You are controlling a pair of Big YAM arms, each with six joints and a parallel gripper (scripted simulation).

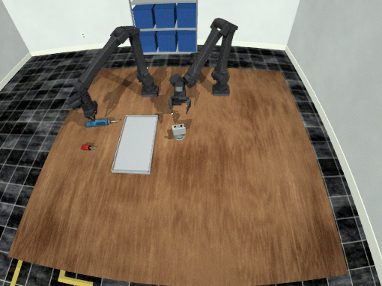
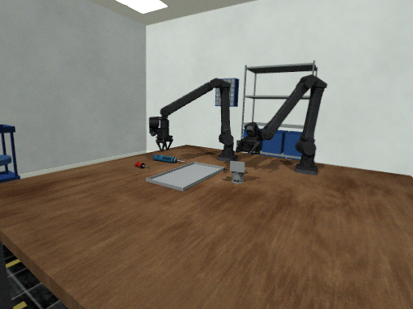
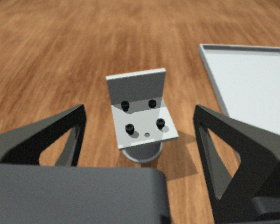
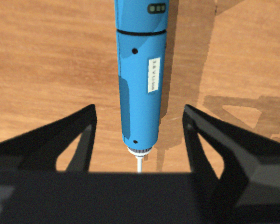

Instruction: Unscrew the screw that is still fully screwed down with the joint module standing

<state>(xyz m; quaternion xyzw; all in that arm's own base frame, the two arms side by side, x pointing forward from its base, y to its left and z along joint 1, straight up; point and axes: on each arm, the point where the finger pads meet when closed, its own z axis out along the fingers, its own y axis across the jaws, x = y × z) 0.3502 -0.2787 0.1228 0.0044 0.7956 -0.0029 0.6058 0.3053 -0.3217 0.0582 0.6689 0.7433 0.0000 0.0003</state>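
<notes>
The screw lies 40 mm ahead of my left hand, 10 mm to the left of it and 70 mm below it. Round my left hand: flat grey tray: 100 mm ahead, 260 mm to the right, 140 mm below; then grey bracket: 60 mm ahead, 10 mm to the right, 70 mm below; then small red-handled tool: 150 mm ahead, 570 mm to the right, 130 mm below.
</notes>
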